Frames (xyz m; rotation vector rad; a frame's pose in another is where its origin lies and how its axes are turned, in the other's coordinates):
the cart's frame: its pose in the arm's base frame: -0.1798 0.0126 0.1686 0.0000 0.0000 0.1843
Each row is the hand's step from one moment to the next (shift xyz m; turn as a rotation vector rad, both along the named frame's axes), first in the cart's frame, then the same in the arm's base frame.
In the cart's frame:
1: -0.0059 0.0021 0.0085 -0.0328 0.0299 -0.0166
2: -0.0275 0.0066 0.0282 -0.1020 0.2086 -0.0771
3: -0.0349 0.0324 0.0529 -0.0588 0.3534 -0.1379
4: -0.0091 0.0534 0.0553 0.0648 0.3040 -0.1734
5: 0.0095 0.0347 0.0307 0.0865 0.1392 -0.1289
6: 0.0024 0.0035 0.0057 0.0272 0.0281 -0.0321
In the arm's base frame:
1: -0.0062 0.0010 0.0085 -0.0377 0.0234 -0.0166
2: -0.0282 0.0014 0.0282 -0.1385 0.1864 -0.0771
3: -0.0402 0.0255 0.0529 -0.1226 0.3366 -0.1379
4: -0.0187 0.0508 0.0553 0.0080 0.3107 -0.1734
5: 0.0030 0.0359 0.0307 0.0595 0.1527 -0.1289
6: 0.0017 0.0039 0.0057 0.0216 0.0326 -0.0321

